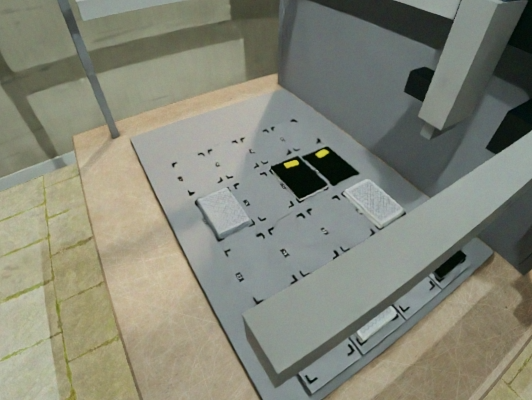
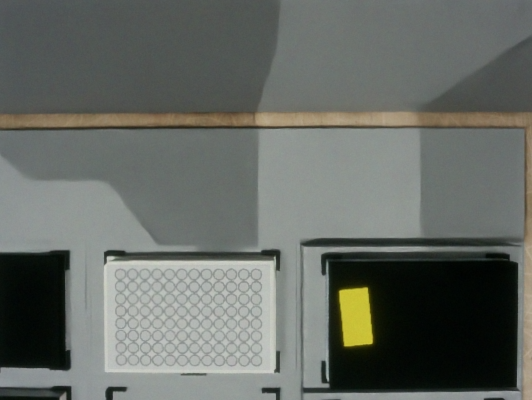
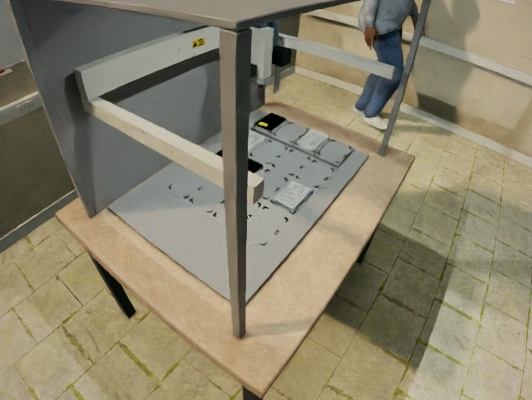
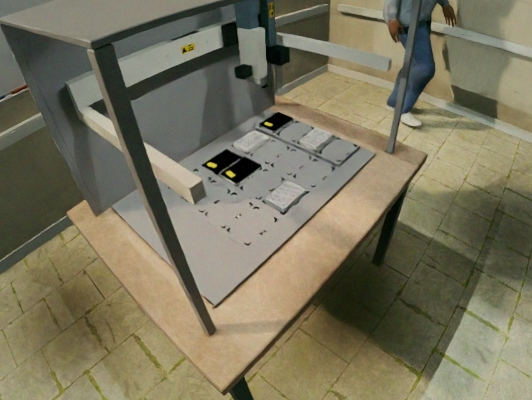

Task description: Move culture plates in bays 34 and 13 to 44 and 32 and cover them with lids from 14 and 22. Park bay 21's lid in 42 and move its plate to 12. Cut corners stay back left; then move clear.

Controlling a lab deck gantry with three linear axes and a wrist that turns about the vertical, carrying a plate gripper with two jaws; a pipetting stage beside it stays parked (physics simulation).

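Places are measured from the robot's base along level axes (x back, y left, z down), in centimetres.
Pixels of known places: gripper, fingertip midpoint: [image 3: 267,89] [image 4: 271,89]; robot's base at its link origin: [image 1: 173,164] [image 3: 263,244] [image 4: 247,244].
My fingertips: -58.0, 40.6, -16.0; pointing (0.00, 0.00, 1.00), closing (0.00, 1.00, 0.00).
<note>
Ahead of a thing's pixels: the offset from my fingertips to its top centre, as dx, dy, dz.
A black lid with a yellow label @[+2.4, -4.2, +12.9] [image 2: 425,325] [image 1: 450,265] [image 4: 275,121] [image 3: 270,121] is in bay 44, a thin pale edge at its left. A second black lid @[+35.2, -14.9, +14.4] [image 1: 300,179] [image 4: 242,170] lies on a plate in bay 32; the plate's pale rim shows. A third black lid @[+35.2, -4.2, +15.2] [image 1: 331,166] [image 4: 223,161] [image 2: 32,310] lies flat in bay 42. A white welled plate @[+35.2, -36.3, +14.6] [image 1: 223,212] [image 3: 293,196] [image 4: 286,196] sits in bay 12. My gripper's dark body [image 3: 281,56] [image 4: 278,54] hangs high behind the deck's back right; its jaws are too hidden to judge.
A white welled plate @[+18.8, -4.2, +14.6] [image 2: 190,315] [image 1: 374,202] sits in bay 43. Another white plate @[+2.4, -25.6, +13.1] [image 1: 377,322] [image 3: 312,140] [image 4: 316,139] sits in bay 24 on the raised right strip. The parked pipetting stage [image 4: 252,55] stands beside the gripper. A beam [image 1: 380,265] crosses above the deck.
</note>
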